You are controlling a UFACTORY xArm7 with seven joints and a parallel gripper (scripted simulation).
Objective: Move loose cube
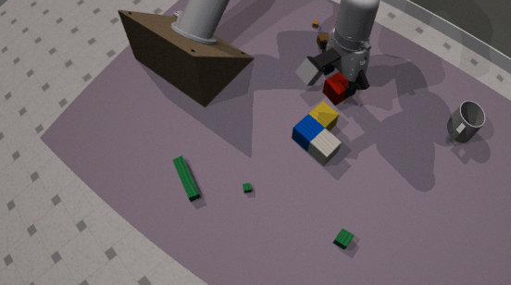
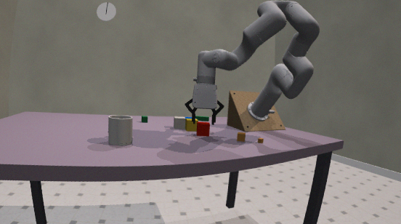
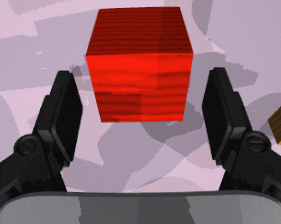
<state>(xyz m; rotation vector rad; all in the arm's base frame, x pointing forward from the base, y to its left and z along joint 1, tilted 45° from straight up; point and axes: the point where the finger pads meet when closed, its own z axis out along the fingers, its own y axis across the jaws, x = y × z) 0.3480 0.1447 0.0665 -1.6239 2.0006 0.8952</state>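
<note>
Right now the red cube is 40 mm below my hand. Also, from my hand: green bar: 110 mm behind, 410 mm to the right, 50 mm below; white cube: 70 mm ahead, 150 mm to the right, 40 mm below.
</note>
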